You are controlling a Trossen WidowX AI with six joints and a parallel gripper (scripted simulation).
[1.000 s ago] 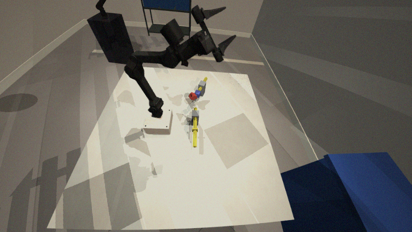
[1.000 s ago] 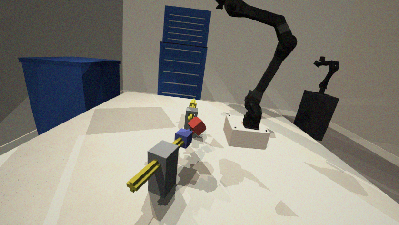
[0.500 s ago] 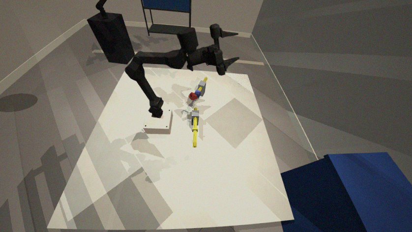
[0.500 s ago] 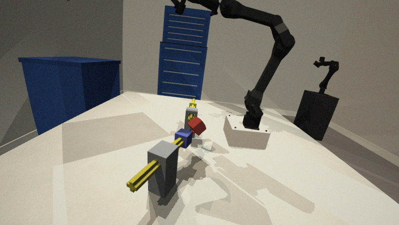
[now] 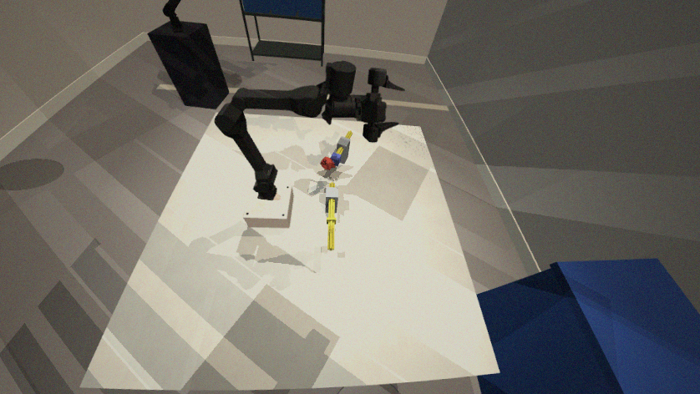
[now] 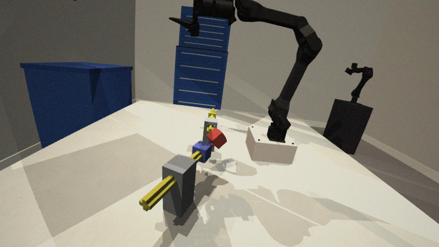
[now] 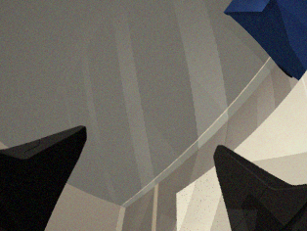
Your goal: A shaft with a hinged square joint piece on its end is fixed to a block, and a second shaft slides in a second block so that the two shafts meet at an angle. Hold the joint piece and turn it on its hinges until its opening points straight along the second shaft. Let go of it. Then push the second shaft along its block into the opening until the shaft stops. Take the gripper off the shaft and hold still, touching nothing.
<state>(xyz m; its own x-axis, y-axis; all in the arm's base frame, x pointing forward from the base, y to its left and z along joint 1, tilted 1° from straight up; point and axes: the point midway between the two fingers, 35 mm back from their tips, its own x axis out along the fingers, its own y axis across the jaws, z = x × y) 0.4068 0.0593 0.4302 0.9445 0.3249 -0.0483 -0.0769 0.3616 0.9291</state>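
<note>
My gripper tip is now 210 mm past the red yoke, 110 mm to the right of it and 390 mm above it.
</note>
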